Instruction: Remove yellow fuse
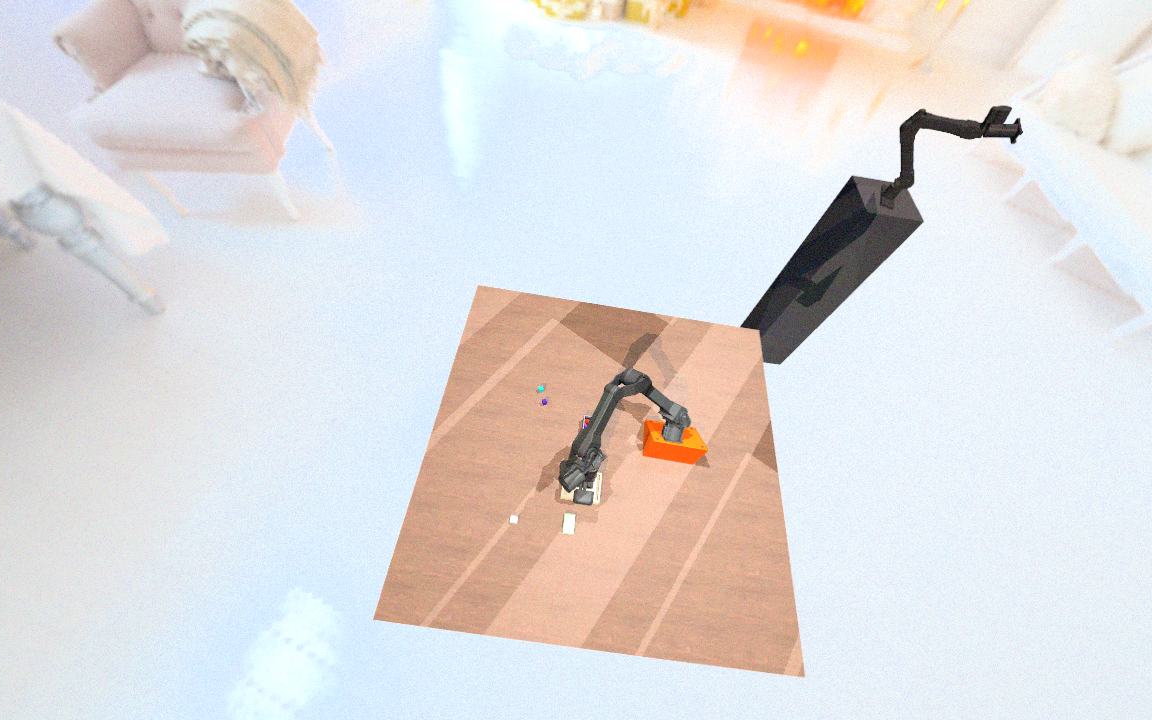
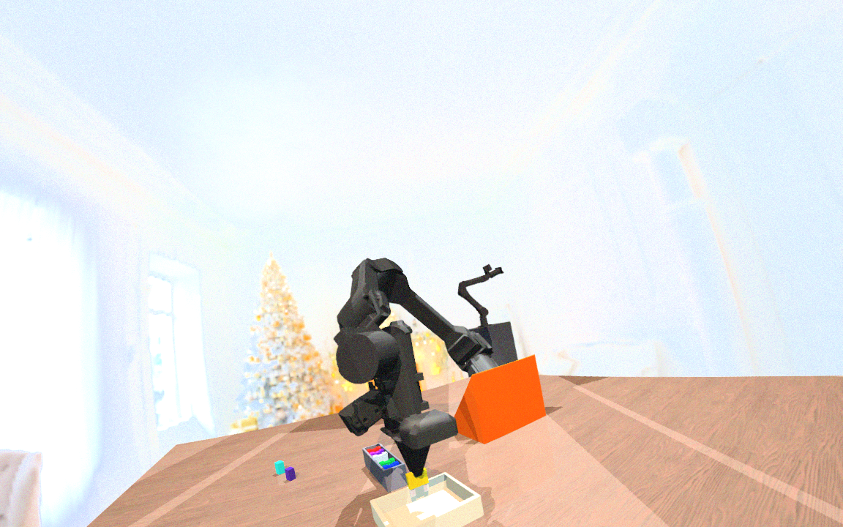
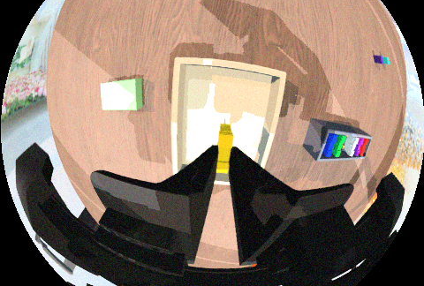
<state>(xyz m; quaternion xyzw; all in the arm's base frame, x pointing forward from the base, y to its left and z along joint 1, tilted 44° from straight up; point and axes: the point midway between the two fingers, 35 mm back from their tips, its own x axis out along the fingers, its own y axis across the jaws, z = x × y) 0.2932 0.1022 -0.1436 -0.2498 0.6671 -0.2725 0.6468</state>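
Now: the yellow fuse 1 cm below my gripper tip. The rest, counted from my gripper tip: cream tray (7 cm below); then purple cube (17 cm ahead, 30 cm to the right, 6 cm below); then green block (3 cm ahead, 13 cm to the left, 6 cm below).
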